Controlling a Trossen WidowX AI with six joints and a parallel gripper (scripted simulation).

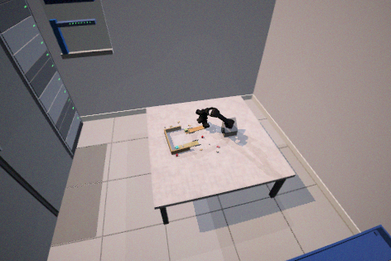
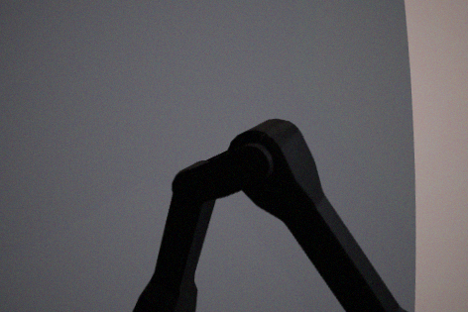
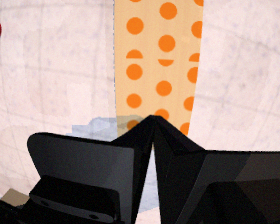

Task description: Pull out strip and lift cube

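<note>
My gripper tip is now 10 cm short of the strip and 2 cm to the right of it.
</note>
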